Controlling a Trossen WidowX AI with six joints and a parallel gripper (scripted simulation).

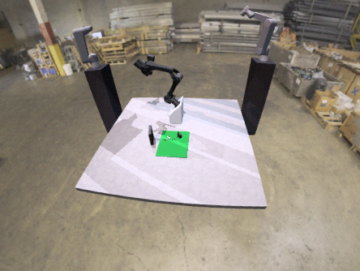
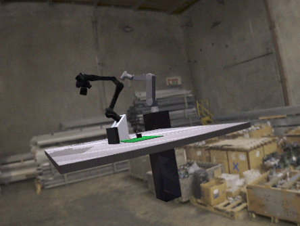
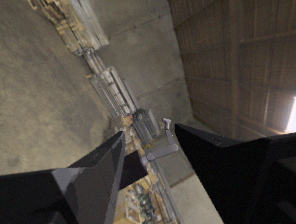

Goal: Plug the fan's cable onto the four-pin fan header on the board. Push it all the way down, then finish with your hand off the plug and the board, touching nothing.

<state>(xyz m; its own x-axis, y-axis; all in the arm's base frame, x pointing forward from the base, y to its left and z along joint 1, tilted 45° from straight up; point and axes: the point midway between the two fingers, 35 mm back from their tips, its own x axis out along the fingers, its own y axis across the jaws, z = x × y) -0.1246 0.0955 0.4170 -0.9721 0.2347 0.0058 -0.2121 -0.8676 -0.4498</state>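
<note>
The dark grey plug is 510 mm below my gripper tip, 430 mm ahead of it and 260 mm to the left of it. Also, from my gripper tip: green board (550 mm below, 500 mm ahead, 220 mm to the left); black fan (480 mm below, 480 mm ahead, 40 mm to the left); white fan header (530 mm below, 450 mm ahead, 170 mm to the left).
</note>
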